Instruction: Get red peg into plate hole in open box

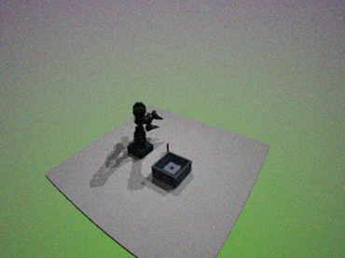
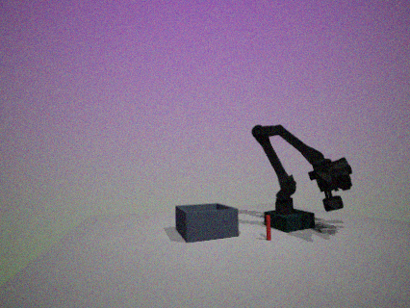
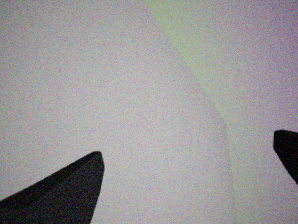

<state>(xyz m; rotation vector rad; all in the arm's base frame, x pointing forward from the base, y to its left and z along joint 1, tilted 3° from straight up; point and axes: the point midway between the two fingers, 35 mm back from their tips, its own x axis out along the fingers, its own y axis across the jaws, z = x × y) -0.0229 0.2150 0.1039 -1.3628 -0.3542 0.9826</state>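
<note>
The red peg is 160 mm ahead of my gripper tip, 120 mm to the right of it and 100 mm below it. Round my gripper tip: plate 330 mm ahead, 300 mm to the right, 90 mm below; dark blue box 330 mm ahead, 300 mm to the right, 110 mm below.
</note>
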